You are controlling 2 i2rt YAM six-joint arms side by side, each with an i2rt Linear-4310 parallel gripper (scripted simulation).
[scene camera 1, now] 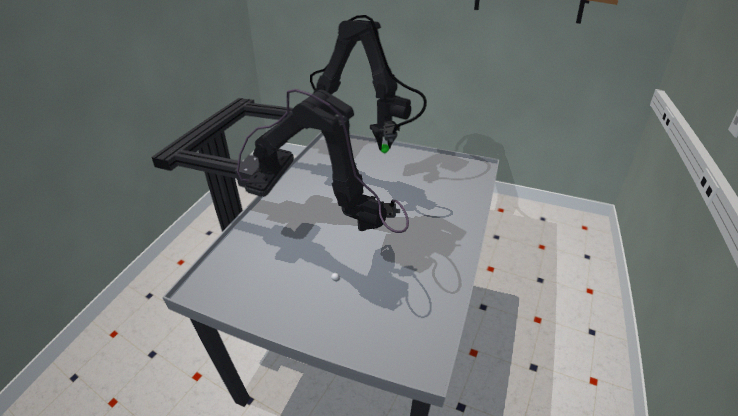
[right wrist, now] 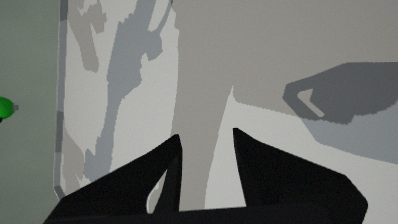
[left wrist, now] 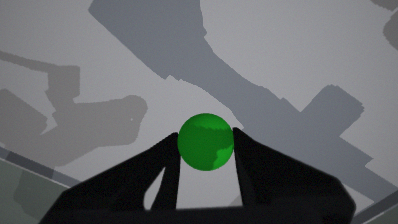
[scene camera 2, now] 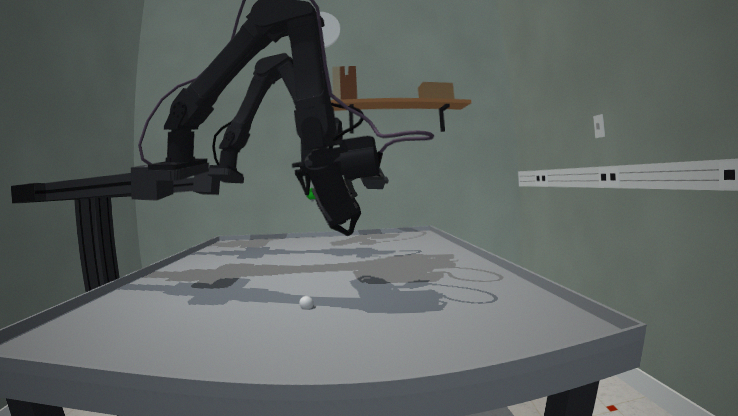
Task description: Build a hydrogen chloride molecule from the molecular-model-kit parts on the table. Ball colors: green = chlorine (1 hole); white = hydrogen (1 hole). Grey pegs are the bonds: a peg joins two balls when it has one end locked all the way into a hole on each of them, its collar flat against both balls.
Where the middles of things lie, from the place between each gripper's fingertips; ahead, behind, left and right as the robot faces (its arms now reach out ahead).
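I consider the green ball (left wrist: 205, 141) from my right hand (scene camera 2: 346, 228) first: it is 7 cm behind that hand and 35 cm to the left of it, and it sits 7 cm above it.
As for my left hand, the ball is 10 mm below it.
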